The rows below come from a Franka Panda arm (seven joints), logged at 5 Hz.
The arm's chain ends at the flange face. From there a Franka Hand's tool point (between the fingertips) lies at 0.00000 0.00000 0.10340 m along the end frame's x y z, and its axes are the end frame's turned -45 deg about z.
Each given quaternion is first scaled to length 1.
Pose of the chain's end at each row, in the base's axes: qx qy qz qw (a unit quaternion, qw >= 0); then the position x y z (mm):
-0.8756 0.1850 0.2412 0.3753 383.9 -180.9 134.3
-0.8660 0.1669 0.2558 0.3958 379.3 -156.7 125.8
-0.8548 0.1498 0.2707 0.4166 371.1 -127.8 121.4
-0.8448 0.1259 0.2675 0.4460 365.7 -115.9 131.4
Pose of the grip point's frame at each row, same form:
-0.8798 -0.1642 0.0792 0.4391 354.6 -103.7 72.1
-0.8640 -0.1772 0.0849 0.4636 347.1 -77.0 68.3
-0.8471 -0.1887 0.0907 0.4885 336.2 -45.8 69.0
-0.8287 -0.2070 0.0765 0.5144 330.6 -31.0 83.9

